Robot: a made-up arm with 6 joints.
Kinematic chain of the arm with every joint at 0, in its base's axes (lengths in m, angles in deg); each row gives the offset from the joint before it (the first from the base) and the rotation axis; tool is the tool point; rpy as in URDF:
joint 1: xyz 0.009 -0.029 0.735 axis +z
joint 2: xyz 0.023 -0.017 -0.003 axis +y
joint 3: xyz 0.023 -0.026 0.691 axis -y
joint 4: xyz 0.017 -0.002 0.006 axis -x
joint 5: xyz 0.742 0 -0.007 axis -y
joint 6: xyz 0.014 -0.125 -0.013 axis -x
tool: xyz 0.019 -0.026 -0.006 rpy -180 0 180
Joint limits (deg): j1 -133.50..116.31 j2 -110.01..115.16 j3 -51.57..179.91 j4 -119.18..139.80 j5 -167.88..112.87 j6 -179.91..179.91
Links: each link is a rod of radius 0.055 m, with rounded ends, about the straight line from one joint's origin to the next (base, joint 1, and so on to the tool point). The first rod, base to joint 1, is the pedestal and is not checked.
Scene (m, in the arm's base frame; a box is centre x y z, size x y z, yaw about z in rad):
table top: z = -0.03
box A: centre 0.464 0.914 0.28 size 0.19 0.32 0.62 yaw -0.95
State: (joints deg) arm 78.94 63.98 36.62 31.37 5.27 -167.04
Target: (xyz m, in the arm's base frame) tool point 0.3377 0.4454 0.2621
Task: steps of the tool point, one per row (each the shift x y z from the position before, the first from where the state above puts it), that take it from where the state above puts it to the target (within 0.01 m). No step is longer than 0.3 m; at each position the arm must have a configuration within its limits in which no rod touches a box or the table.
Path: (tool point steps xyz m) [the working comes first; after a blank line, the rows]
Joints at the target: 69.70 60.61 -36.75 22.12 1.50 -164.84
Straight joint move there: touches box A.

1: 0.1800 -0.1509 0.0297
2: 0.1344 -0.1875 0.0251
3: 0.0810 -0.2107 0.0187
4: -0.1576 -0.0353 -0.2389
5: -0.1649 -0.1082 -0.1705
6: -0.1437 -0.1589 -0.0900

